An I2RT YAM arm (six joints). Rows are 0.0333 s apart.
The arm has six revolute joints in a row. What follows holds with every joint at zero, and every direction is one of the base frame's. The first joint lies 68 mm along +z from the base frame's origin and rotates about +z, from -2.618 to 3.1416 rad. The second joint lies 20 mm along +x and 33.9 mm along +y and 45.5 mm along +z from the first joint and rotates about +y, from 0 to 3.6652 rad. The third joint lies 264 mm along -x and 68.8 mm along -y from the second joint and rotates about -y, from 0 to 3.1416 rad. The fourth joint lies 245 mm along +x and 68.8 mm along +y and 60 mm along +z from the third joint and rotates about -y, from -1.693 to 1.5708 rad. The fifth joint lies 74 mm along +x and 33.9 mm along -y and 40.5 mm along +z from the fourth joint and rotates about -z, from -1.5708 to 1.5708 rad. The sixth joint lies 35.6 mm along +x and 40.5 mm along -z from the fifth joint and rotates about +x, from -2.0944 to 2.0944 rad. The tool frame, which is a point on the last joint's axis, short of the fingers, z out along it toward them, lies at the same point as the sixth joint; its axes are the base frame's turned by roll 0, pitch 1.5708 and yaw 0 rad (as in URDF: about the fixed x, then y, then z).
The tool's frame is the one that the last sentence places.
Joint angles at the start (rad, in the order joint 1, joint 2, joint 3, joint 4, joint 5, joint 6):
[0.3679 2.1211 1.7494 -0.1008 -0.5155 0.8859]
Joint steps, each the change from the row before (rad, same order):
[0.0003 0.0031 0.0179 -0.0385 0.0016 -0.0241]
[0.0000 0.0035 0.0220 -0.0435 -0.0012 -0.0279]
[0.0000 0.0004 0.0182 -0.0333 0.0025 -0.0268]
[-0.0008 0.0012 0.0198 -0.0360 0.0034 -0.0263]
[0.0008 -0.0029 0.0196 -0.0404 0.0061 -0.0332]
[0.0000 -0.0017 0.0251 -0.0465 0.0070 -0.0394]
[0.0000 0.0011 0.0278 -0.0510 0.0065 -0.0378]
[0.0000 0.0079 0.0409 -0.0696 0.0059 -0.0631]
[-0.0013 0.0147 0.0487 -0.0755 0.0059 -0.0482]
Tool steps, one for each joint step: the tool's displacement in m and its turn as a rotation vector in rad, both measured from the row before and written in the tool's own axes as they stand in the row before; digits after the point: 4 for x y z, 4 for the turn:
[-0.0004 0.0009 -0.0004 0.0167 0.0123 -0.0126]
[-0.0007 0.0016 -0.0008 0.0155 0.0153 -0.0156]
[-0.0011 0.0023 -0.0016 0.0116 0.0074 -0.0192]
[-0.0013 0.0020 -0.0018 0.0135 0.0076 -0.0174]
[-0.0009 0.0035 -0.0029 0.0149 0.0077 -0.0249]
[-0.0016 0.0037 -0.0035 0.0167 0.0083 -0.0300]
[-0.0014 0.0031 -0.0031 0.0186 0.0124 -0.0263]
[-0.0015 0.0027 -0.0027 0.0240 0.0225 -0.0460]
[-0.0019 0.0014 -0.0019 0.0258 0.0266 -0.0283]

